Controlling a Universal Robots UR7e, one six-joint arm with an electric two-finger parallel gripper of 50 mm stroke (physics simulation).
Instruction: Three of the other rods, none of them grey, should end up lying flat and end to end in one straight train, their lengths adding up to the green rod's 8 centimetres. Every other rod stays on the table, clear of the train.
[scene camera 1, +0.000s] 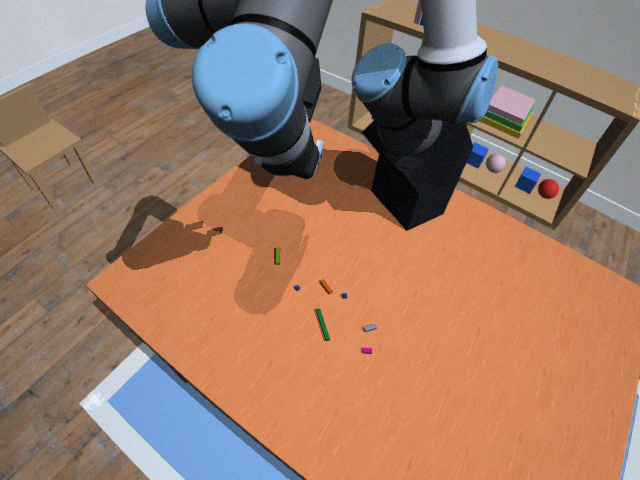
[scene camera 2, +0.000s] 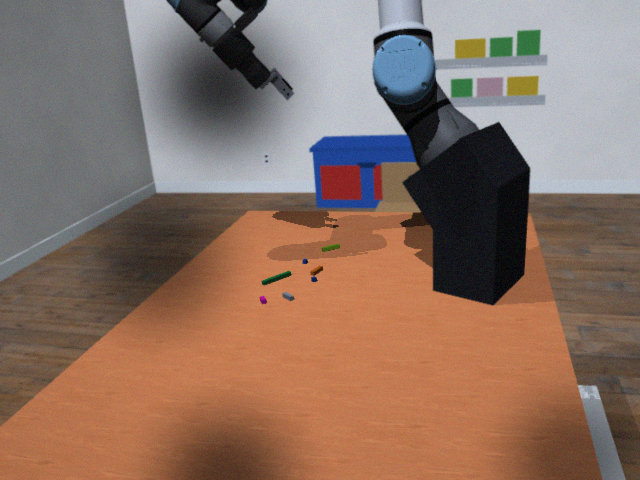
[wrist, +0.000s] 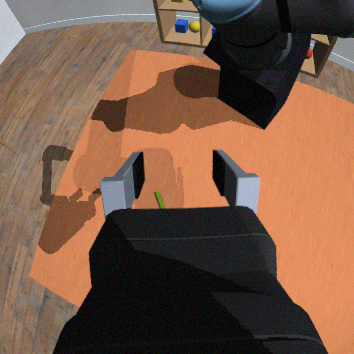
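Where they show: gripper, fingertip midpoint: (scene camera 2: 290, 94) (wrist: 177, 164); arm's base, origin of the base link: (scene camera 1: 410, 126) (scene camera 2: 450, 151) (wrist: 256, 36).
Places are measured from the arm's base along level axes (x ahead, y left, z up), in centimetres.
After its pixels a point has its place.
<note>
The long green rod (scene camera 1: 322, 324) @(x 41.8, y -2.3, z -28.6 cm) (scene camera 2: 276, 277) @(x 41.4, y -1.9, z -28.8 cm) lies flat on the table. The lime rod (scene camera 1: 277, 256) @(x 29.4, y -20.6, z -28.7 cm) (scene camera 2: 330, 248) @(x 28.9, y -20.1, z -29.1 cm) (wrist: 159, 200) @(x 29.0, y -20.8, z -28.7 cm) lies apart, in the arm's shadow. The orange rod (scene camera 1: 325, 286) @(x 32.1, y -5.8, z -28.7 cm) (scene camera 2: 316, 270) @(x 31.9, y -5.1, z -28.8 cm) lies between two small blue pieces, one blue piece (scene camera 1: 297, 287) @(x 35.4, y -11.8, z -28.6 cm) (scene camera 2: 305, 261) @(x 35.1, y -11.4, z -28.9 cm) on one side and another blue piece (scene camera 1: 344, 296) @(x 32.6, y -0.5, z -28.8 cm) (scene camera 2: 314, 279) @(x 32.1, y 0.0, z -29.0 cm) on the other, none touching. The grey rod (scene camera 1: 370, 328) @(x 37.9, y 8.2, z -28.7 cm) (scene camera 2: 287, 296) @(x 37.6, y 8.7, z -28.9 cm) and the short magenta rod (scene camera 1: 367, 350) @(x 43.2, y 9.4, z -28.6 cm) (scene camera 2: 263, 300) @(x 42.9, y 10.3, z -28.8 cm) lie beyond the green rod, apart. My gripper (wrist: 177, 164) @(x 35.2, y -11.4, z 13.3 cm) is open and empty, high above the table.
The black robot base (scene camera 1: 421, 180) @(x 6.1, y 6.7, z -9.4 cm) (scene camera 2: 478, 222) @(x -3.4, y 13.6, z -11.8 cm) (wrist: 262, 90) @(x 4.6, y 3.2, z -12.4 cm) stands on the orange table (scene camera 1: 465, 361) @(x 36.0, y 31.2, z -29.6 cm) (scene camera 2: 310, 387) @(x 30.2, y 42.4, z -29.6 cm) (wrist: 310, 240) @(x 37.2, y 21.2, z -29.6 cm). Behind it is a wooden shelf unit (scene camera 1: 584, 85) holding blocks and balls. A blue cabinet (scene camera 2: 364, 143) stands beyond the table's far end.
</note>
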